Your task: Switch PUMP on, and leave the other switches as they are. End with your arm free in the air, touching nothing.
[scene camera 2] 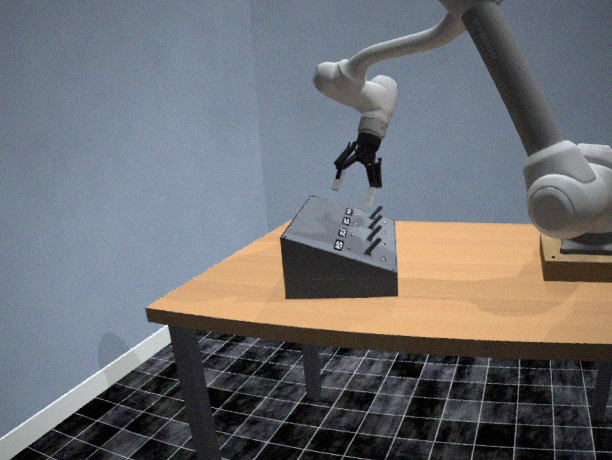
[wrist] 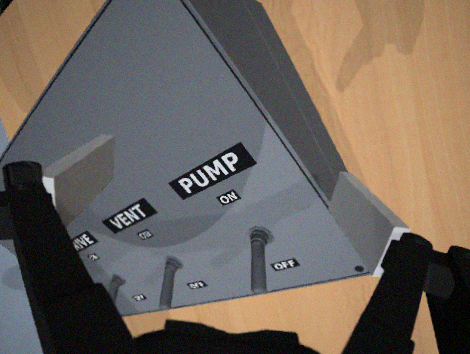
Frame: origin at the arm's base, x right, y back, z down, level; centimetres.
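Seen in the pictures: gripper, between the fingertips: (scene camera 2: 351, 198) (wrist: 227, 174); arm's base, origin of its link: (scene camera 2: 590, 245).
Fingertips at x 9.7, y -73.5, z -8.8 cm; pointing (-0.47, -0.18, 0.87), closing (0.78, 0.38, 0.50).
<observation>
Pixels of each thing's middle, then the offset from my fingertips to it. Level surfaces: height alone.
- grey sloped switch box, middle of its body: (wrist: 133, 214) (scene camera 2: 345, 244) dx -21.1, dy +5.8, dz +8.3 cm
- PUMP label, middle of its body: (wrist: 208, 174) (scene camera 2: 349, 211) dx -3.9, dy +0.5, dz +3.2 cm
- PUMP lever, middle of its body: (wrist: 258, 264) (scene camera 2: 376, 211) dx -1.4, dy +8.5, dz +3.5 cm
- VENT lever, middle of its body: (wrist: 167, 286) (scene camera 2: 376, 221) dx -12.9, dy +12.0, dz +3.5 cm
- DRIVE lever, middle of its body: (wrist: 111, 299) (scene camera 2: 375, 232) dx -24.4, dy +15.5, dz +3.5 cm
- nearest lever, middle of its body: (scene camera 2: 373, 244) dx -35.8, dy +19.0, dz +3.5 cm
- wooden table, height of its surface: dz +14.2 cm
A grey sloped switch box (scene camera 2: 340, 280) (wrist: 165, 90) stands on the table. The PUMP label (scene camera 2: 348, 211) (wrist: 212, 170) is at its far end in the scene view. The PUMP lever (scene camera 2: 376, 212) (wrist: 258, 265) leans to the OFF side, toward the low edge. The VENT lever (scene camera 2: 375, 221) (wrist: 168, 285) and the DRIVE lever (scene camera 2: 374, 233) (wrist: 116, 290) lean the same way, as does the nearest lever (scene camera 2: 372, 246) in the scene view. My gripper (scene camera 2: 353, 192) (wrist: 227, 174) is wide open and empty, above the box's far part; no contact shows.
The wooden table (scene camera 2: 450, 310) (wrist: 400, 125) carries the box and, to the right, the robot's base block (scene camera 2: 575, 271). A blue wall (scene camera 2: 125, 150) stands left of the table. The other levers stand in a row beside the PUMP lever.
</observation>
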